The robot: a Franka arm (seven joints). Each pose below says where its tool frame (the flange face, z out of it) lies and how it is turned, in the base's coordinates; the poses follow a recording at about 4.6 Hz.
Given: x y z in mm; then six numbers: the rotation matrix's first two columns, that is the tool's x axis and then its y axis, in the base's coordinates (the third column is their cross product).
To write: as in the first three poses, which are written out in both.
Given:
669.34, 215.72, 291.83, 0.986, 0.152, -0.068, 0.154, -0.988, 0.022
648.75, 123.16, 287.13, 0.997, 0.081, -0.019, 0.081, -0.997, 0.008
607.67, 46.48, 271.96, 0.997, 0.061, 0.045, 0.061, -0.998, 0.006
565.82, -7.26, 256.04, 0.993, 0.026, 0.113, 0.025, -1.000, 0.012
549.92, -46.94, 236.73, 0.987, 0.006, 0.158, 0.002, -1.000, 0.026
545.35, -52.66, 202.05, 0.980, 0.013, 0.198, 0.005, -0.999, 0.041
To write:
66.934, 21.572, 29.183, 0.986, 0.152, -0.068, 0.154, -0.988, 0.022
64.875, 12.316, 28.713, 0.997, 0.081, -0.019, 0.081, -0.997, 0.008
60.767, 4.648, 27.196, 0.997, 0.061, 0.045, 0.061, -0.998, 0.006
56.582, -0.726, 25.604, 0.993, 0.026, 0.113, 0.025, -1.000, 0.012
54.992, -4.694, 23.673, 0.987, 0.006, 0.158, 0.002, -1.000, 0.026
54.535, -5.266, 20.205, 0.980, 0.013, 0.198, 0.005, -0.999, 0.041

